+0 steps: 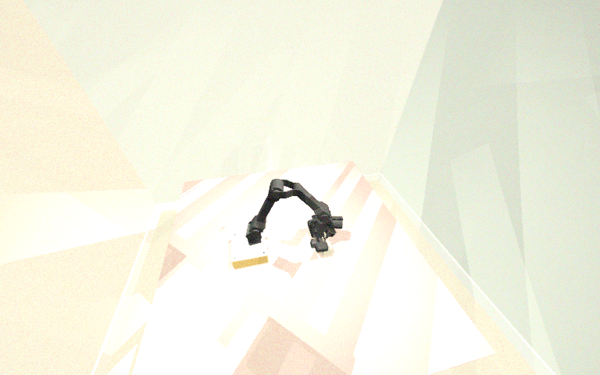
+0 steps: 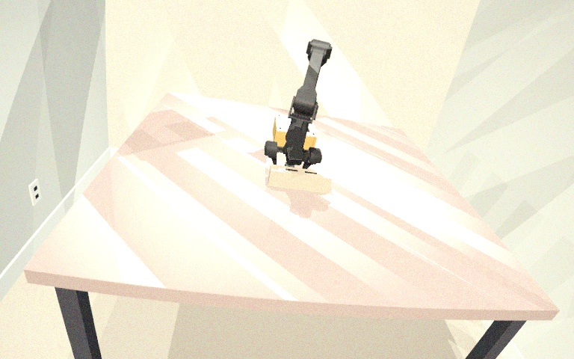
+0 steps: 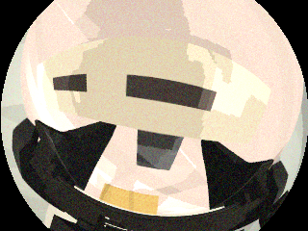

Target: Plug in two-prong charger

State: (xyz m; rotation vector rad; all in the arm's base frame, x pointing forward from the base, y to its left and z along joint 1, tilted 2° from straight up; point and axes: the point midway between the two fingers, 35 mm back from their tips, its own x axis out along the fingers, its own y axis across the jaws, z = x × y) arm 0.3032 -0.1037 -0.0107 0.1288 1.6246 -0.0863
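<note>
The two-prong charger is 20 mm ahead of my gripper tip and 10 mm above it.
</note>
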